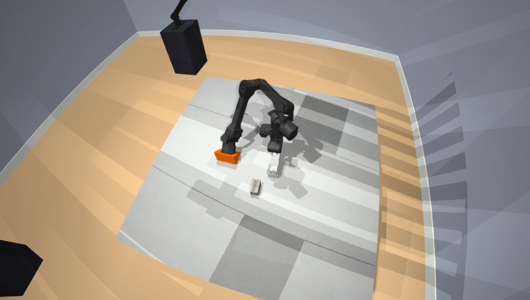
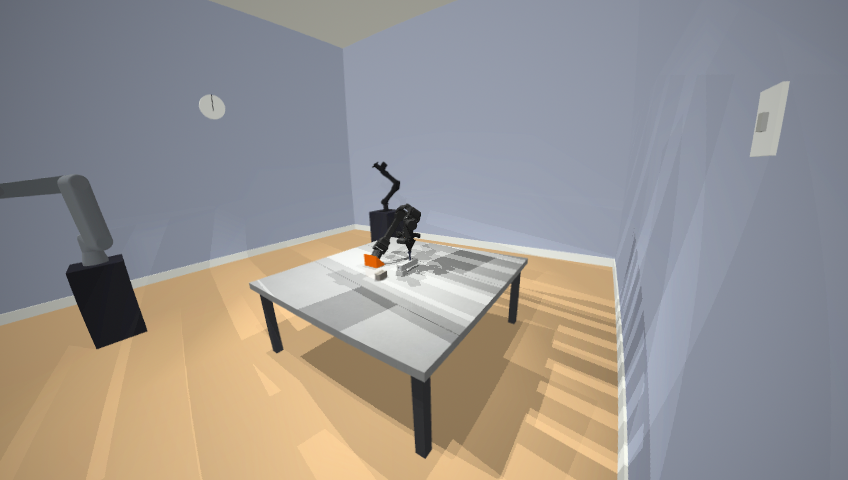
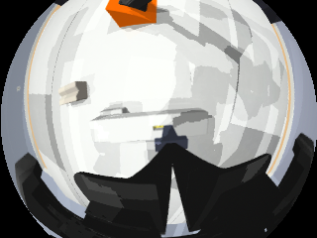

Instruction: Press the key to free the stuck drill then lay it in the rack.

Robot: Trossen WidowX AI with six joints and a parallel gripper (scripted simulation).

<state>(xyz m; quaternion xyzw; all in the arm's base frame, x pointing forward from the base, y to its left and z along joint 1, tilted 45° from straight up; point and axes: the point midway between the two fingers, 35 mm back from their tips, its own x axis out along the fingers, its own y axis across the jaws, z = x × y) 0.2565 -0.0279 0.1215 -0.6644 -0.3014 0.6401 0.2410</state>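
The dark blue key lies 30 mm below my gripper tip. From my gripper tip the other things lie so: rack (60 mm behind, 210 mm to the right, 100 mm below); then yellow drill (10 mm ahead, 60 mm to the right, 70 mm below).
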